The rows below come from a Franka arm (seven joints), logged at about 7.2 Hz.
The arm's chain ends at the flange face. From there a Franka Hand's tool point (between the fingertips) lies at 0.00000 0.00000 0.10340 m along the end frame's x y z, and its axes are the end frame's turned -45 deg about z.
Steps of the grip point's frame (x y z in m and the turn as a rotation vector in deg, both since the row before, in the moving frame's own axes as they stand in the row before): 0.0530 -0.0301 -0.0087 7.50 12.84 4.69; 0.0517 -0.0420 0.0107 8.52 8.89 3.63; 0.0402 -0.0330 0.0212 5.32 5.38 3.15; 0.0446 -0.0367 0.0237 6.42 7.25 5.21; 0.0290 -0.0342 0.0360 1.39 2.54 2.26
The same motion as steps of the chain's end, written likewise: 0.0084 -0.0334 -0.0052 14.38 3.78 4.69; 0.0057 -0.0442 0.0131 12.31 0.26 3.63; 0.0046 -0.0382 0.0221 7.57 0.04 3.15; 0.0037 -0.0402 0.0252 9.67 0.59 5.21; -0.0052 -0.0397 0.0361 2.78 0.81 2.26
